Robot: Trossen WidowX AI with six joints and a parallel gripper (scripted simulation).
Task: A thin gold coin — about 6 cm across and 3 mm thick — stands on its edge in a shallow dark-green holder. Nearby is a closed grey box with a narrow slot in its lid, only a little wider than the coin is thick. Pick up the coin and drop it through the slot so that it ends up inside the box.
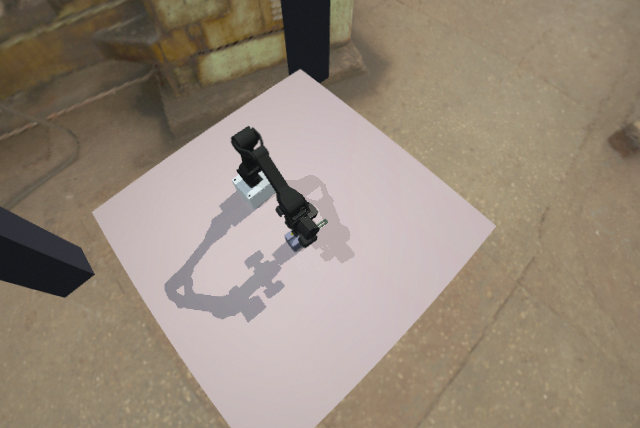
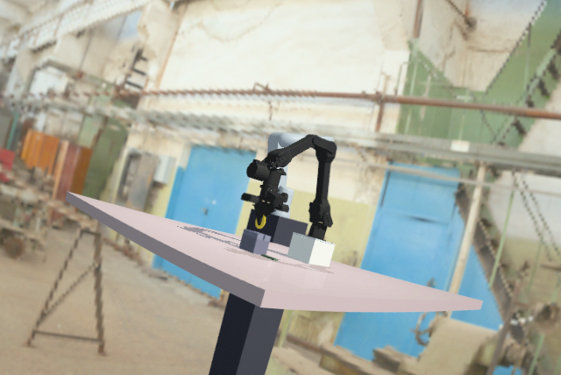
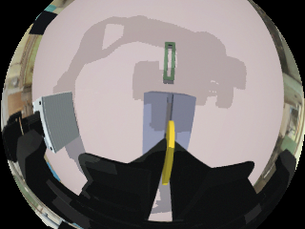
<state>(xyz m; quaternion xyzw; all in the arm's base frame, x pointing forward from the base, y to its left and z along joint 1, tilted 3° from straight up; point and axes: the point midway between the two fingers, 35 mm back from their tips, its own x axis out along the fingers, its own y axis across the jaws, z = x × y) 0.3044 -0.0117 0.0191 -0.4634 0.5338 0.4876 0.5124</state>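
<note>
Right now the gold coin is 2 cm above my gripper tip.
</note>
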